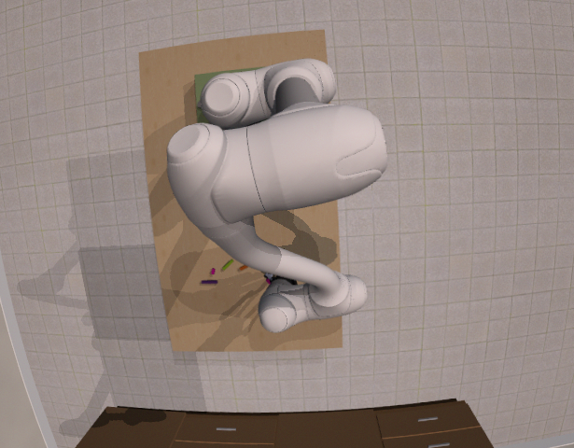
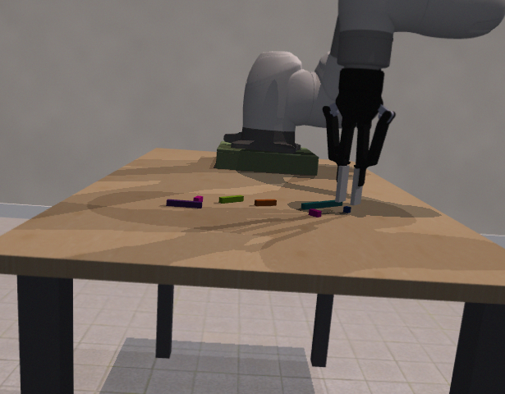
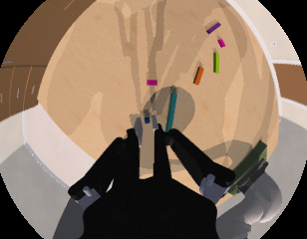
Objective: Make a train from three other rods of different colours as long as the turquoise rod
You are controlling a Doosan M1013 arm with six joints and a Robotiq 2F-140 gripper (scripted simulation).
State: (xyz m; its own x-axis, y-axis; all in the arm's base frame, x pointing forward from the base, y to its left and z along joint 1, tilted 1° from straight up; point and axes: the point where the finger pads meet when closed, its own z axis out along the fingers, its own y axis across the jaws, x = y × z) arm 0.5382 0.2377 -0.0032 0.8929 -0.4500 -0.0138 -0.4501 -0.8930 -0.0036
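My hand is 5 cm above the blue rod. The rest, counted from my hand: orange rod (2 cm ahead, 15 cm to the right, 5 cm below); then lime rod (2 cm ahead, 21 cm to the right, 5 cm below); then turquoise rod (2 cm behind, 5 cm to the right, 5 cm below).
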